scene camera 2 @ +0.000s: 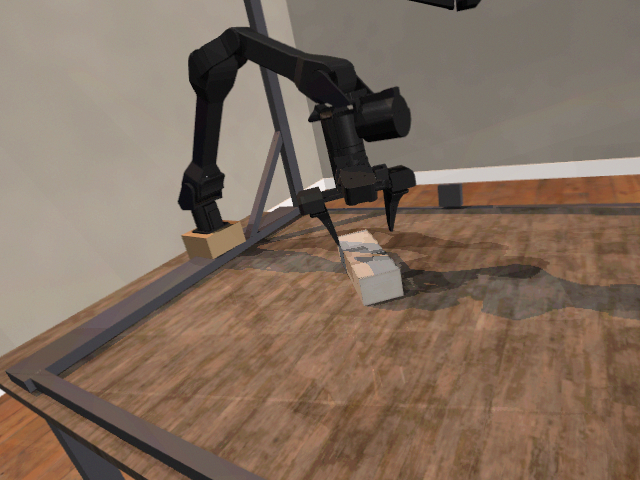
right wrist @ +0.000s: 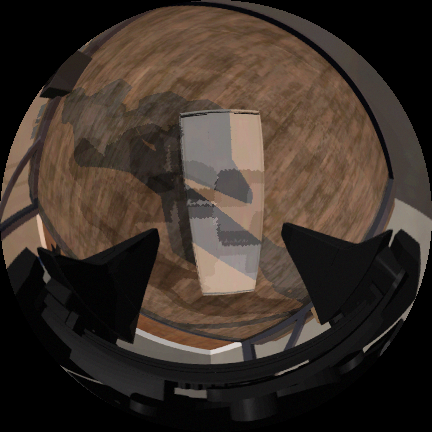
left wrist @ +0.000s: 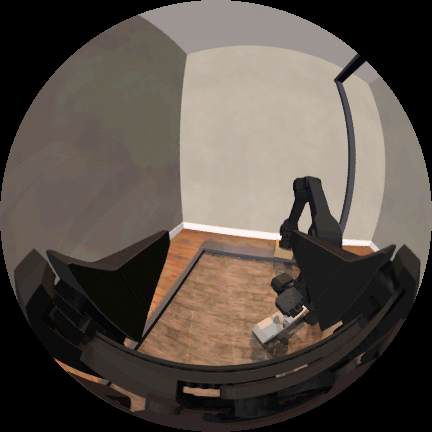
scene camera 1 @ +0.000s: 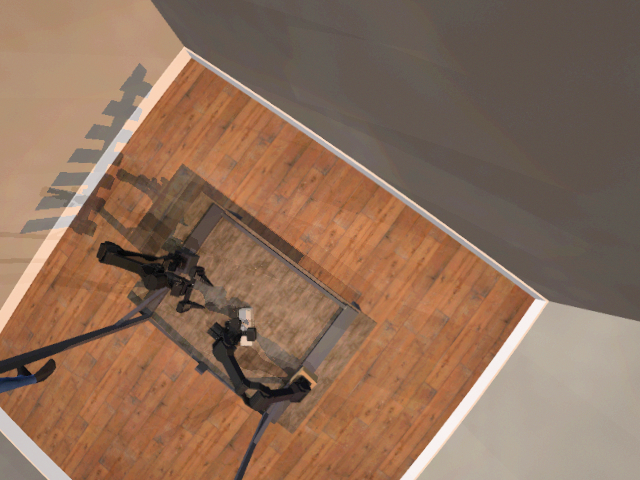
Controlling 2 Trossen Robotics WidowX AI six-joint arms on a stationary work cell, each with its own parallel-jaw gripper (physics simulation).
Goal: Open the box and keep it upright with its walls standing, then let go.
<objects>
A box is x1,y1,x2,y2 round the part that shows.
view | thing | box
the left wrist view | my left gripper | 13,229,419,431
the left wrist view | my right gripper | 270,272,317,324
</objects>
